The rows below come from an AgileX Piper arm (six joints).
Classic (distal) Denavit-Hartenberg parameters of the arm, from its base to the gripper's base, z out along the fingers. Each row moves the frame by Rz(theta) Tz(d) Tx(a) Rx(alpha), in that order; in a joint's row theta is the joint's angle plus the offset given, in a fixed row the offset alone. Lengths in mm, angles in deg.
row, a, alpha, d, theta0
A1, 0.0, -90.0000, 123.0, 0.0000
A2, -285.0, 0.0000, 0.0, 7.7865
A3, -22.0, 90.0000, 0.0, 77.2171
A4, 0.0, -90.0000, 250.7, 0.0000
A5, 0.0, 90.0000, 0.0, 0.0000
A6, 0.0, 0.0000, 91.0, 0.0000
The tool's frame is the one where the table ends.
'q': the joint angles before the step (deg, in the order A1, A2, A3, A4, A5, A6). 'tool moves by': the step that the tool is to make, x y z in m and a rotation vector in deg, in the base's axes. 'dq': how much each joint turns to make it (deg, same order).
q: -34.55 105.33 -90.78 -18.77 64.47 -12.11
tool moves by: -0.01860 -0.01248 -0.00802 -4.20 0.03 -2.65
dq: -2.38 -1.82 5.10 -4.88 -4.99 3.33
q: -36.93 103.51 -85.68 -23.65 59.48 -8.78
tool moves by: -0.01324 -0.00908 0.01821 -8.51 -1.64 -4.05
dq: -0.86 -2.55 1.05 -8.78 -2.35 7.23
